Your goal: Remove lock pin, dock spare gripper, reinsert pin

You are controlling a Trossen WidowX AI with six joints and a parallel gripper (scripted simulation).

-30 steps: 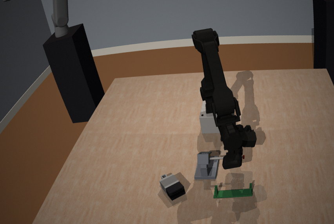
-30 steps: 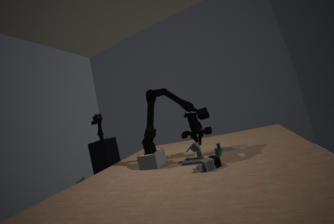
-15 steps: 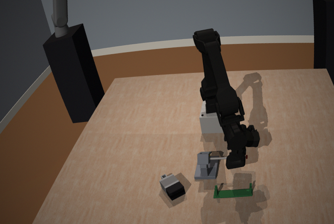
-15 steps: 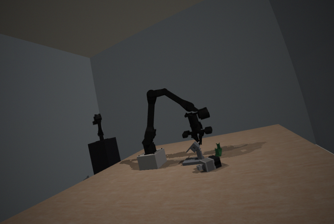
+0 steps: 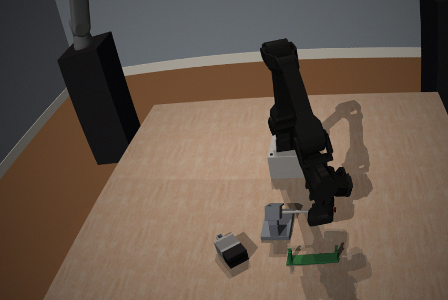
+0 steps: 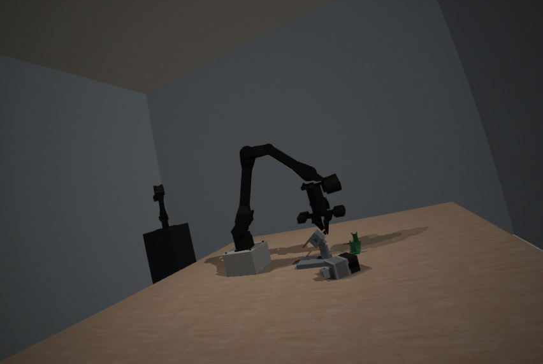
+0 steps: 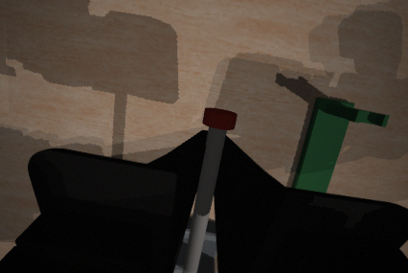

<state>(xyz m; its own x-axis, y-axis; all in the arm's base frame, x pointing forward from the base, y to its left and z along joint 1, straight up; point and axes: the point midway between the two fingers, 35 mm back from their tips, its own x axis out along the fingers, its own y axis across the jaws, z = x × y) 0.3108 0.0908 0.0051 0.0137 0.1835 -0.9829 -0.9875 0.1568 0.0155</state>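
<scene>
Now: gripper tip 100 mm short of the green cradle, 50 mm to the left of it and 40 mm above it. From my gripper tip the other things lie so: grey mount (30 mm behind, 140 mm to the right, 10 mm below); spare gripper (30 mm ahead, 270 mm to the right, 40 mm below).
</scene>
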